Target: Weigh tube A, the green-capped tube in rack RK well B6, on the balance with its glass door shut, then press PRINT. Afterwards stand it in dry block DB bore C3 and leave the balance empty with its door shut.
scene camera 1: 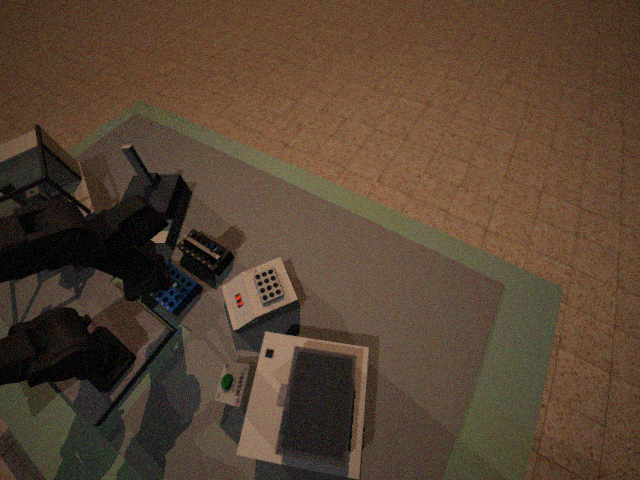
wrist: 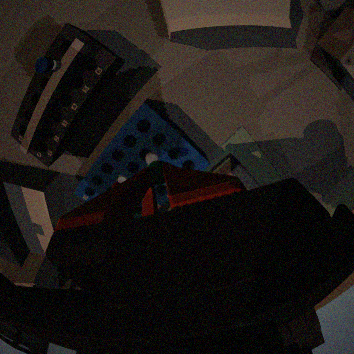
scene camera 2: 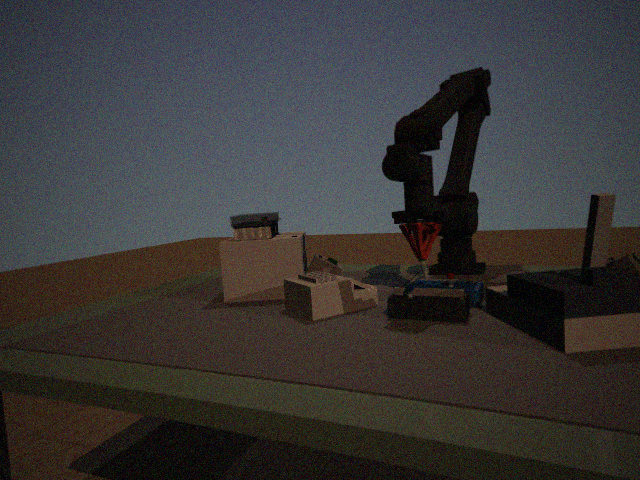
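Pixels of known places: gripper, fingertip midpoint: (scene camera 1: 169,283) (wrist: 158,173) (scene camera 2: 422,259); arm's base, origin of the base link: (scene camera 1: 105,358) (scene camera 2: 457,271).
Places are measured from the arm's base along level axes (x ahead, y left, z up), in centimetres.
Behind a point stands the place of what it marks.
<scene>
My gripper (scene camera 2: 422,256) {z 6.3, x 20.1, y -3.7 cm} (wrist: 158,173) {z 6.3, x 20.1, y -3.7 cm} has red fingers. It hangs a little above the blue rack RK (scene camera 1: 177,294) {z 0.7, x 19.2, y -3.3 cm} (scene camera 2: 463,287) {z 1.0, x 21.0, y 4.1 cm} (wrist: 138,138) {z 1.0, x 22.0, y -2.8 cm}, shut on tube A (scene camera 2: 425,271) {z 4.0, x 20.9, y -3.0 cm} (wrist: 152,159) {z 5.3, x 20.8, y -3.8 cm}. The tube's green cap sits between the fingertips and its pale lower end points down over the rack's holes. In scene camera 1 the dark arm hides the gripper and tube. The white dry block DB (scene camera 1: 244,290) {z 3.9, x 28.3, y -17.6 cm} (scene camera 2: 328,296) {z 1.9, x 35.9, y -17.5 cm} with its grid of bores stands right of the rack. The balance (scene camera 1: 268,410) {z 11.5, x 14.5, y -37.1 cm} (scene camera 2: 261,267) {z 5.5, x 27.5, y -37.5 cm} with its dark glass chamber stands beyond it. A green button (scene camera 1: 227,381) {z 5.3, x 12.9, y -27.1 cm} sits on a small panel at its left.
A black rack (scene camera 1: 206,251) {z 2.8, x 30.8, y -2.7 cm} (scene camera 2: 428,305) {z 0.7, x 34.1, y 0.2 cm} (wrist: 70,98) {z -0.3, x 29.9, y -1.0 cm} holding a blue-capped tube (wrist: 43,64) {z 3.7, x 32.4, y -3.4 cm} stands beside the blue rack. Dark boxes lie at the table's left edge (scene camera 1: 109,357) (scene camera 2: 532,300). A green border (scene camera 1: 413,229) {z -2.3, x 66.6, y -42.3 cm} rims the table.
</scene>
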